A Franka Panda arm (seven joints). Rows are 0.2 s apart.
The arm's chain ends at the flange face. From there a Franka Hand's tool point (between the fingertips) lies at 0.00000 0.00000 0.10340 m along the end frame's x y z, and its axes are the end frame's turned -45 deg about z.
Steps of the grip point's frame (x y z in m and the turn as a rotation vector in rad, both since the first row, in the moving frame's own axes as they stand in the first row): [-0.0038 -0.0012 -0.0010 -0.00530 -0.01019 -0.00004]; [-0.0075 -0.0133 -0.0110 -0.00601 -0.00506 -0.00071]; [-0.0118 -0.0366 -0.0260 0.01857 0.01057 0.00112]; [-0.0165 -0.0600 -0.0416 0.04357 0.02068 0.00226]
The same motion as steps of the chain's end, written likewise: [-0.0032 0.0007 -0.0010 -0.01095 -0.00346 -0.00004]; [-0.0148 -0.0049 -0.0110 -0.00783 0.00067 -0.00071]; [-0.0336 -0.0154 -0.0260 0.02061 -0.00566 0.00112]; [-0.0524 -0.0261 -0.0415 0.04543 -0.01619 0.00226]
